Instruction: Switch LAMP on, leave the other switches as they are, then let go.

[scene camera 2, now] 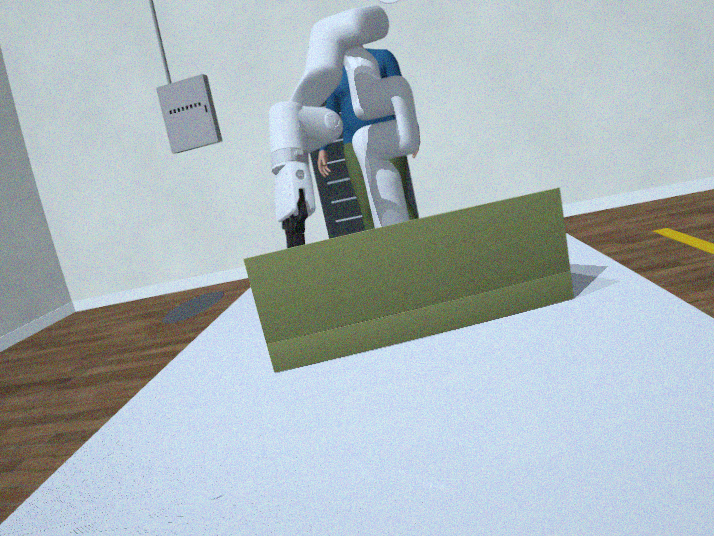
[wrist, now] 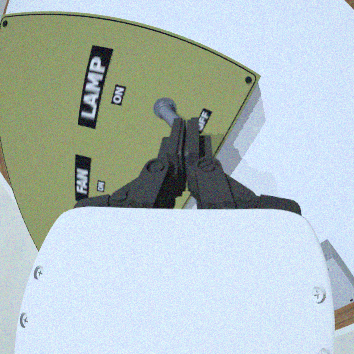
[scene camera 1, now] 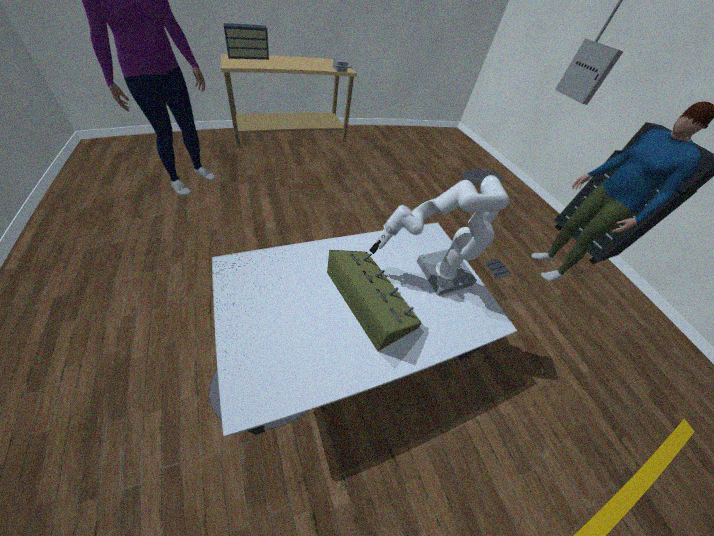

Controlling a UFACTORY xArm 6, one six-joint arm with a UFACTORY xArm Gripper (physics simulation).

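Frame: origin at the arm's base, x right, y ahead, z up, level; millimetres.
Where they show: gripper, between the fingertips: (wrist: 187, 135) (scene camera 1: 371, 251); arm's base, origin of its link: (scene camera 1: 445, 271).
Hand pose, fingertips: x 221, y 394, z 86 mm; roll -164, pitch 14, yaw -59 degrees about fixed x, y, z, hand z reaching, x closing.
Observation:
Things, the pixels of their top centre, and the offset from my fingertips. "spot": a spot on its surface instead. Level surfaces: height alone.
- LAMP label, centre of its top: (wrist: 88, 89) dz -7, dx -10, dy +102 mm
- grey LAMP lever, centre of its top: (wrist: 164, 124) dz -8, dx -5, dy +20 mm
- OFF mark, a spot on its surface: (wrist: 204, 120) spot: dz -64, dx -3, dy +1 mm
- FAN label, centre of its top: (wrist: 78, 183) dz -7, dx -130, dy +95 mm
- table, height of its surface: dz -139 mm
The olive switch box (scene camera 1: 357, 300) (scene camera 2: 403, 276) (wrist: 55, 75) stands on the white table. In the wrist view the LAMP label (wrist: 95, 87) and its ON mark (wrist: 118, 95) lie left of the grey LAMP lever (wrist: 165, 107). This lever leans from its base toward the OFF mark (wrist: 204, 120); its outer end is hidden at the fingertips. My gripper (scene camera 1: 371, 251) (scene camera 2: 295, 241) (wrist: 187, 135) is shut and empty, its tips right by the LAMP lever on the OFF side. In scene camera 2 the box hides the tips and levers.
Other levers (scene camera 1: 381, 274) (scene camera 1: 394, 292) (scene camera 1: 409, 312) stand in a row along the box. The FAN label (wrist: 82, 177) is beside my gripper in the wrist view; its lever is hidden there. The arm's base stands on the table (scene camera 1: 276, 328). Two people are beyond the table.

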